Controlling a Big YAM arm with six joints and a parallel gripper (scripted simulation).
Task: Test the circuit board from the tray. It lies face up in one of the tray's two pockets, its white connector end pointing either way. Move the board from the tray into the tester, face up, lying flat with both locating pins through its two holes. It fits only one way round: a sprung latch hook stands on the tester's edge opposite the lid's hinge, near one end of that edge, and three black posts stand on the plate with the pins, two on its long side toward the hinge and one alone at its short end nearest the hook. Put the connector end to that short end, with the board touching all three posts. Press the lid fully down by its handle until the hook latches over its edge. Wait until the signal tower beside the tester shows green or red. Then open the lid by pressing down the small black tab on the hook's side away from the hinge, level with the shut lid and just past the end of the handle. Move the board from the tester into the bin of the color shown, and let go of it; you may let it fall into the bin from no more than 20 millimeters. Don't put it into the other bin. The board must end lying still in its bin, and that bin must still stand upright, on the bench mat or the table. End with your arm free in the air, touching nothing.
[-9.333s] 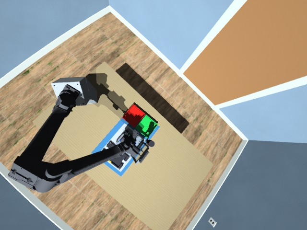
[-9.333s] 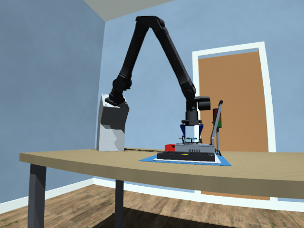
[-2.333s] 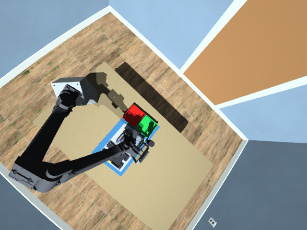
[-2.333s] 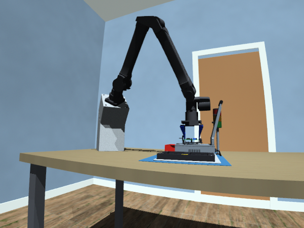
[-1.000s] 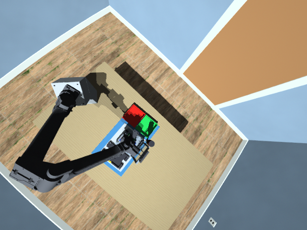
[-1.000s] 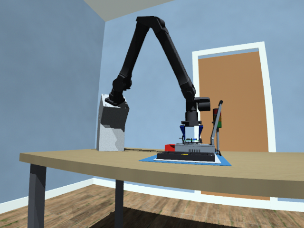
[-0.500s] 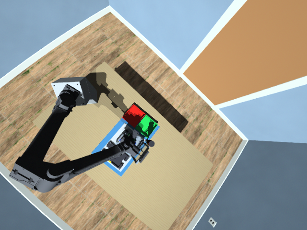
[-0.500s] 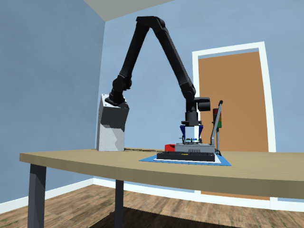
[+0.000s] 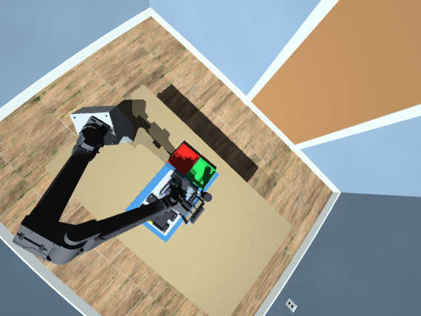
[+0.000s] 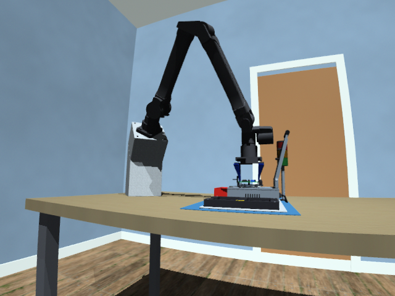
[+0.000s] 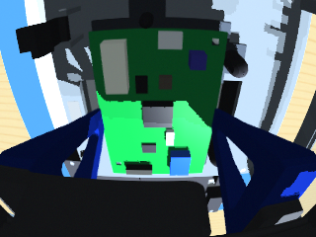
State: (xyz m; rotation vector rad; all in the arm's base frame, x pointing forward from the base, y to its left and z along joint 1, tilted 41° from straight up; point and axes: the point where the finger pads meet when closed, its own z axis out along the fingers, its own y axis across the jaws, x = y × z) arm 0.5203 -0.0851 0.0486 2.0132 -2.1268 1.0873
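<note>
My gripper is now right at the green circuit board. The rest, counted from my hand: black latch hook (70 mm to the left, 50 mm behind); then tester plate (20 mm below, 10 mm to the left, 10 mm ahead); then tester lid (120 mm ahead, 100 mm above, 20 mm to the right).
</note>
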